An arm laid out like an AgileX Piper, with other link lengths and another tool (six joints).
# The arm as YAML. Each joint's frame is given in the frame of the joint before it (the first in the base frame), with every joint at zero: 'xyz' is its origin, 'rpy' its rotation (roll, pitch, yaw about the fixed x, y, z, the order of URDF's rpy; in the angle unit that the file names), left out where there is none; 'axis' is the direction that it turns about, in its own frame. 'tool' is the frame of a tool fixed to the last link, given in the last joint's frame.
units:
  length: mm
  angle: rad
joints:
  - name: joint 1
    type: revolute
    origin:
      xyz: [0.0, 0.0, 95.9]
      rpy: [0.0, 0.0, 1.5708]
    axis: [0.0, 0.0, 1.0]
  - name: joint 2
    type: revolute
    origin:
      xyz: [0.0, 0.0, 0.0]
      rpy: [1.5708, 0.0, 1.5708]
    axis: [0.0, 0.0, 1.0]
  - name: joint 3
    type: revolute
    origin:
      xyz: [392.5, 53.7, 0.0]
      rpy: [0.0, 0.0, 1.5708]
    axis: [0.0, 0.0, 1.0]
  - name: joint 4
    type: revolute
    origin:
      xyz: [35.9, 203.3, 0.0]
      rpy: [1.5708, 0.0, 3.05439]
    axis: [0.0, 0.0, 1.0]
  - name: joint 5
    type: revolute
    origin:
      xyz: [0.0, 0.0, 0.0]
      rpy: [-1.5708, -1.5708, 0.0]
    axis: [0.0, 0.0, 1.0]
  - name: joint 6
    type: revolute
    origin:
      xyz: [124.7, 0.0, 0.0]
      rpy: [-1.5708, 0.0, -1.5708]
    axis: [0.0, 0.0, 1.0]
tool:
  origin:
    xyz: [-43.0, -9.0, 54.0]
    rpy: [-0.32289, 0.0, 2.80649]
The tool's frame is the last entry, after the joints.
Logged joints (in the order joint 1, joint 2, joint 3, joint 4, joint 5, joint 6), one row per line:
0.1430, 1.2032, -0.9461, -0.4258, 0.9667, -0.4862
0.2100, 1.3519, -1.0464, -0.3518, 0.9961, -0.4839
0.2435, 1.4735, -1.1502, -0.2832, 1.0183, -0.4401
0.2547, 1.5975, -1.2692, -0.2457, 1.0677, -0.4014
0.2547, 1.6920, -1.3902, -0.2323, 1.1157, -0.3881
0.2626, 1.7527, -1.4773, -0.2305, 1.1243, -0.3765
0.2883, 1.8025, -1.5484, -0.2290, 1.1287, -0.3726
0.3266, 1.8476, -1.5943, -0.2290, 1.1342, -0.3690
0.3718, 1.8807, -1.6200, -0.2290, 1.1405, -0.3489
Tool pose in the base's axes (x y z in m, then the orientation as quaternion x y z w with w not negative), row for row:
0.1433, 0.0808, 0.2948, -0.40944, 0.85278, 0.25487, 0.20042
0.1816, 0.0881, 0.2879, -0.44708, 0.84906, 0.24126, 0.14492
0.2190, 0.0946, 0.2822, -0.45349, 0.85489, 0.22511, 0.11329
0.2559, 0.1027, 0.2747, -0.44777, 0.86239, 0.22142, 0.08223
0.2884, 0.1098, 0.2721, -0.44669, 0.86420, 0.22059, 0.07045
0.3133, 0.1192, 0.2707, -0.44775, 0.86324, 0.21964, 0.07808
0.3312, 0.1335, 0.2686, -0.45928, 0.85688, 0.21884, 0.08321
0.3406, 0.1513, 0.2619, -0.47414, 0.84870, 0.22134, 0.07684
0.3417, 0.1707, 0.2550, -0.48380, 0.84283, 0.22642, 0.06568
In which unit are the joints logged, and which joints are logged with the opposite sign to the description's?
The joints are logged in radians. Opposite sign: joint 4.
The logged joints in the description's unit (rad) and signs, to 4 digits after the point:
0.1430, 1.2032, -0.9461, 0.4258, 0.9667, -0.4862
0.2100, 1.3519, -1.0464, 0.3518, 0.9961, -0.4839
0.2435, 1.4735, -1.1502, 0.2832, 1.0183, -0.4401
0.2547, 1.5975, -1.2692, 0.2457, 1.0677, -0.4014
0.2547, 1.6920, -1.3902, 0.2323, 1.1157, -0.3881
0.2626, 1.7527, -1.4773, 0.2305, 1.1243, -0.3765
0.2883, 1.8025, -1.5484, 0.2290, 1.1287, -0.3726
0.3266, 1.8476, -1.5943, 0.2290, 1.1342, -0.3690
0.3718, 1.8807, -1.6200, 0.2290, 1.1405, -0.3489

